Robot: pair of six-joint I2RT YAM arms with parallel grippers.
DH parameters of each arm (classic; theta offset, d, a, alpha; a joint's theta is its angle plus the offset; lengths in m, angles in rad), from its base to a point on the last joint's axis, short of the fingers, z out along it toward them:
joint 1: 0 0.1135 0.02 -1.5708
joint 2: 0 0 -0.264 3.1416
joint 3: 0.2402 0 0.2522 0
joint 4: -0.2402 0 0.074 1.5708
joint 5: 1.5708 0 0 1.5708
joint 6: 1.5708 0.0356 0 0
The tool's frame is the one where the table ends.
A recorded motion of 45 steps. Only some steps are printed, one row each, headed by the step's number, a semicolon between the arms.
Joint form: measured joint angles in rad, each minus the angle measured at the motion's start. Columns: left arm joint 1, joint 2, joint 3, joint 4, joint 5, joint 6; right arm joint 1, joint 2, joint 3, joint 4, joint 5, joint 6.
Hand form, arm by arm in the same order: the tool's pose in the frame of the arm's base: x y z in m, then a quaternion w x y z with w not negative. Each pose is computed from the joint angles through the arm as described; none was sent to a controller.
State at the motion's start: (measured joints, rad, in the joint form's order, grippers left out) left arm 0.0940 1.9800 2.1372 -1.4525 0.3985 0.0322; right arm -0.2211 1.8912 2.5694 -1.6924 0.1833 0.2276
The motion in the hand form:
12: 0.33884 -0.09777 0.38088 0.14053 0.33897 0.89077 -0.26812; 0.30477 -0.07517 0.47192 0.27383 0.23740 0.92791 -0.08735
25: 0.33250 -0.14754 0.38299 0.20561 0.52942 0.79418 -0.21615; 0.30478 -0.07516 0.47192 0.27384 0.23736 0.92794 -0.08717
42: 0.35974 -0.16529 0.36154 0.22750 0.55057 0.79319 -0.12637; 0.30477 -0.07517 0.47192 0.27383 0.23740 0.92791 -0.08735
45: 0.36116 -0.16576 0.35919 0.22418 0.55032 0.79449 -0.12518; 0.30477 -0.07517 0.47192 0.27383 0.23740 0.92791 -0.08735
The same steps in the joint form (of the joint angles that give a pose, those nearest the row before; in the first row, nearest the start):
12: -0.3201 -0.0797 0.0126 -0.1331 0.1755 0.3994; 0.0000 -0.0001 -0.0001 0.0000 0.0004 -0.0004
25: -0.4639 -0.0797 0.0126 -0.0244 0.1110 0.6836; 0.0000 0.0000 0.0000 0.0000 0.0000 -0.0004
42: -0.4951 -0.0114 0.0126 0.1148 -0.0637 0.7092; 0.0000 -0.0001 -0.0001 0.0000 0.0004 -0.0004
45: -0.4952 -0.0053 0.0126 0.1144 -0.0675 0.7092; 0.0000 -0.0001 -0.0001 0.0000 0.0004 -0.0004

